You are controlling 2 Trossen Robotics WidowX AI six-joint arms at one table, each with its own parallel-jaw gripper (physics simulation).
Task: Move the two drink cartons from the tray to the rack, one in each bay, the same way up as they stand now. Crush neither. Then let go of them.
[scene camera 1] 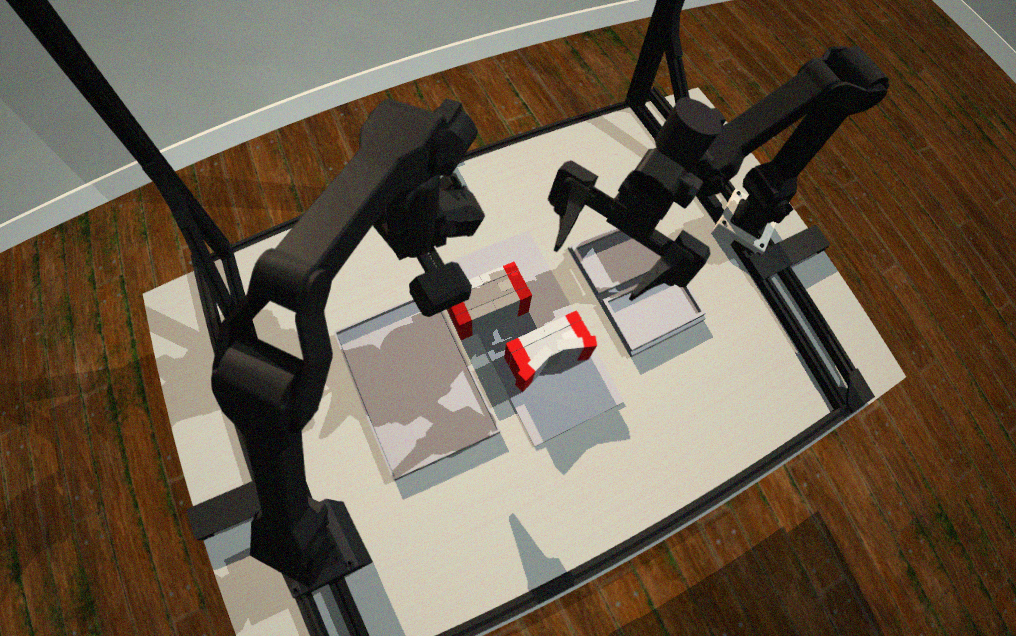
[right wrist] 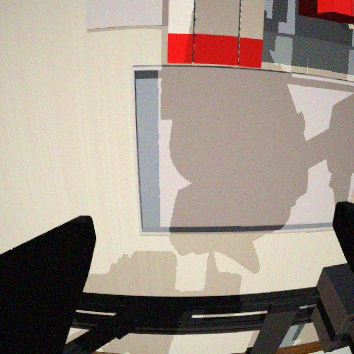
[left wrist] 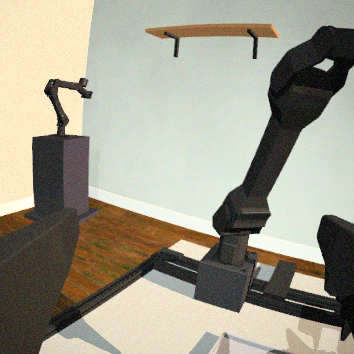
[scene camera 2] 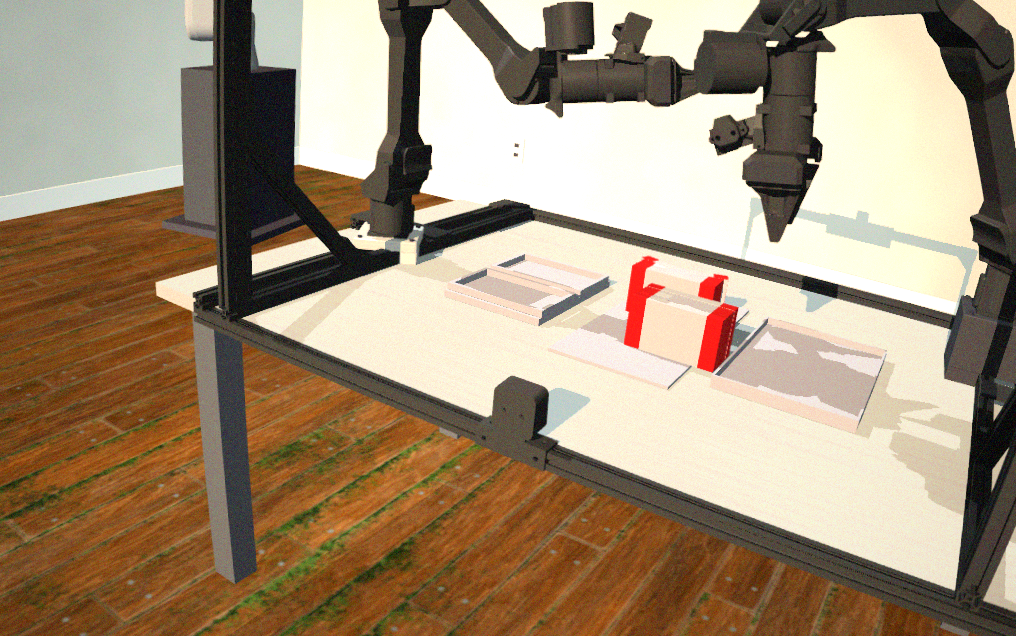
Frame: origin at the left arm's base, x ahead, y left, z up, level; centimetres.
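Seen in the pictures: left gripper, fingertip midpoint: [scene camera 1: 593,273] [left wrist: 203,225]; right gripper, fingertip midpoint: [scene camera 1: 413,278] [right wrist: 218,222] [scene camera 2: 781,232]; left arm's base, origin of the base link: [scene camera 1: 750,219] [scene camera 2: 389,232]; right arm's base, origin of the base link: [scene camera 1: 309,548] [left wrist: 230,256] [scene camera 2: 998,313].
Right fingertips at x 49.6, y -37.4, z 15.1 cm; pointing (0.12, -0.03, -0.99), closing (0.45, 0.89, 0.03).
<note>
Offsets run from my right fingertips to a thing's top centre. Level surfaces: height alone.
Two white cartons with red ends stand side by side on a flat pale board {dz -18.3 cm} [scene camera 1: 573,405] [scene camera 2: 622,360]. One carton {dx -8.1, dy +6.4, dz -11.5 cm} [scene camera 1: 491,292] [scene camera 2: 671,322] [right wrist: 215,25] is the upper one in scene camera 1, partly hidden by the right gripper; the other carton {dx -6.4, dy +18.9, dz -11.5 cm} [scene camera 1: 551,335] [scene camera 2: 674,277] is the lower. The two-bay rack {dx -26.6, dy +25.0, dz -16.7 cm} [scene camera 1: 667,334] [scene camera 2: 494,306] has no carton in it. My left gripper [scene camera 1: 596,272] [left wrist: 203,225] is open and empty, pointing level, high above the table. My right gripper [scene camera 2: 777,236] [right wrist: 218,222] is open and empty, pointing down, well above the cartons' level.
A shallow walled tray {dx +8.4, dy +3.7, dz -17.1 cm} [scene camera 1: 449,453] [scene camera 2: 787,405] [right wrist: 150,175] lies beside the board with nothing in it. The black table frame [scene camera 1: 749,461] [scene camera 2: 374,382] borders the table. In scene camera 2 the two wrists overlap in the picture.
</note>
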